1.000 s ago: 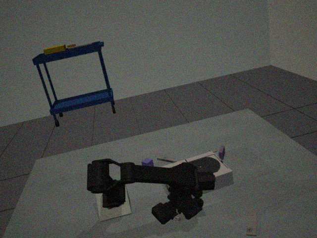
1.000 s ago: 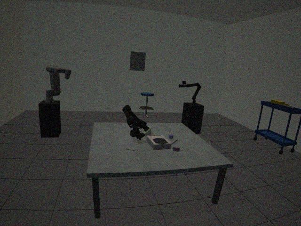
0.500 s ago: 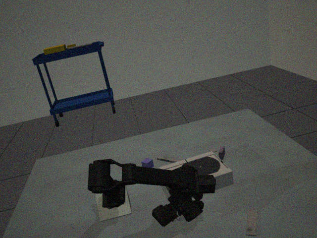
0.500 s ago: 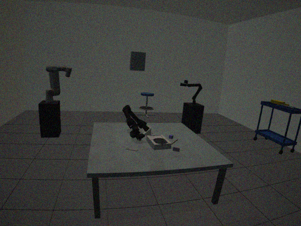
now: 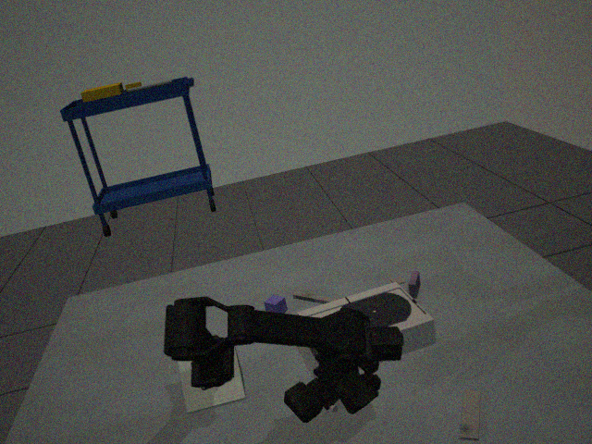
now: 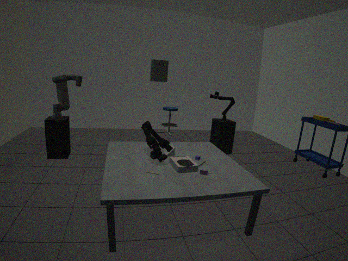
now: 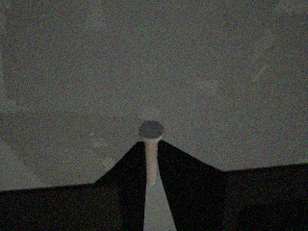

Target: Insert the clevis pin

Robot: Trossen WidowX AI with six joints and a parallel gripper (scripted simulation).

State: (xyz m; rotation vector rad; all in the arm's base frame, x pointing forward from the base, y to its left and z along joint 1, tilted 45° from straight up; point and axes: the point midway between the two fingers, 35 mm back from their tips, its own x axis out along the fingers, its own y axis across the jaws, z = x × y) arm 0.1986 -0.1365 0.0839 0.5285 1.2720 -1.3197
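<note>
Right now the dark aluminium disc is 180 mm to the left of my gripper tip, 170 mm ahead of it and 50 mm above it. From my gripper tip the other things lie so: rimmed steel tray (170 mm to the left, 140 mm ahead, 40 mm above); then steel clevis pin (10 mm to the left); then flat pale strip (220 mm ahead, 130 mm to the right).
</note>
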